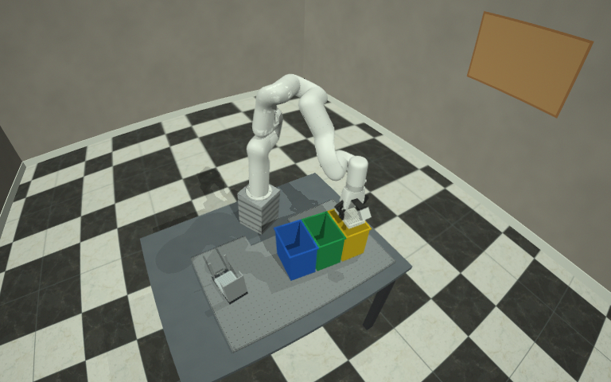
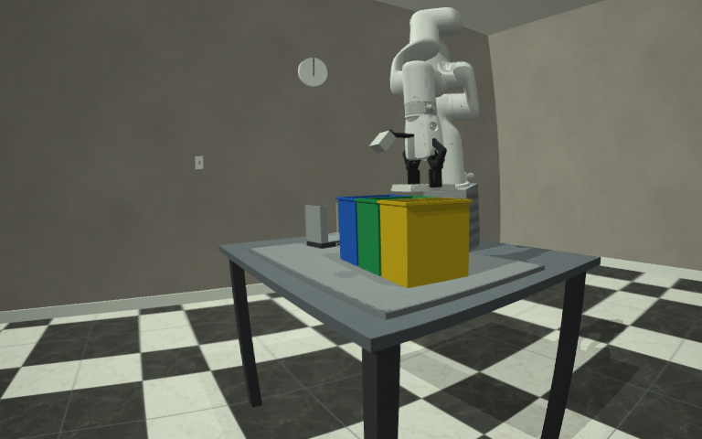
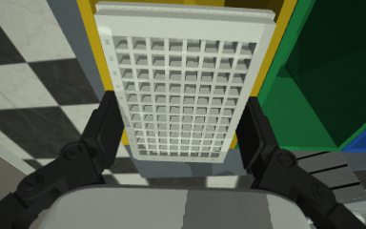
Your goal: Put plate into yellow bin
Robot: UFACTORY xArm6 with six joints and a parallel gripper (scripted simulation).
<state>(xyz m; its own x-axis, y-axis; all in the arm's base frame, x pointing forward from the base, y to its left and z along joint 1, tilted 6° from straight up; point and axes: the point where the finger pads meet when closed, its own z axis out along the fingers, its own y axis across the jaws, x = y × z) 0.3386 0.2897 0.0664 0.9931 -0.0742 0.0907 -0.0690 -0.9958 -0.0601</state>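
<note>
Right now my hand is 13 cm above the yellow bin. The rest, counted from my hand: blue bin (26 cm to the right, 13 cm below, 2 cm behind); then green bin (13 cm to the right, 13 cm below, 1 cm behind).
</note>
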